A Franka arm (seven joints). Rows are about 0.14 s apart.
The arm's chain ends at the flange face. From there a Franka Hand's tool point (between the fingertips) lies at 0.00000 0.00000 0.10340 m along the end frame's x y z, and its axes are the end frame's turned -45 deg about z.
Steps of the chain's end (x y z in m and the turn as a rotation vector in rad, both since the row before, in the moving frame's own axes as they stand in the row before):
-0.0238, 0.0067, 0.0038, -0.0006, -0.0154, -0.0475
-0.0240, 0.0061, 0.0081, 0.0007, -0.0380, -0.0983
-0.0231, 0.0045, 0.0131, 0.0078, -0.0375, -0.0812
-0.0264, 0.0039, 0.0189, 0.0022, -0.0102, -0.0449
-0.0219, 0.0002, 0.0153, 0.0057, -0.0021, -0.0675
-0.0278, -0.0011, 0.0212, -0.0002, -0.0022, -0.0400
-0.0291, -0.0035, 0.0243, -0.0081, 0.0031, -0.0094
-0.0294, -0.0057, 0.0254, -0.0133, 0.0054, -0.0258
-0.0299, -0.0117, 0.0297, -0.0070, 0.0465, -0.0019
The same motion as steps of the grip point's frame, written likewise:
-0.0228, -0.0131, 0.0038, 0.0105, -0.0113, -0.0475
-0.0241, -0.0153, 0.0080, 0.0274, -0.0264, -0.0983
-0.0218, -0.0164, 0.0130, 0.0320, -0.0210, -0.0812
-0.0220, -0.0168, 0.0189, 0.0088, -0.0057, -0.0449
-0.0154, -0.0159, 0.0153, 0.0055, 0.0025, -0.0675
-0.0191, -0.0206, 0.0212, 0.0014, -0.0017, -0.0400
-0.0185, -0.0222, 0.0243, -0.0079, -0.0035, -0.0094
-0.0173, -0.0234, 0.0254, -0.0132, -0.0056, -0.0258
-0.0100, -0.0255, 0.0296, -0.0378, 0.0279, -0.0019

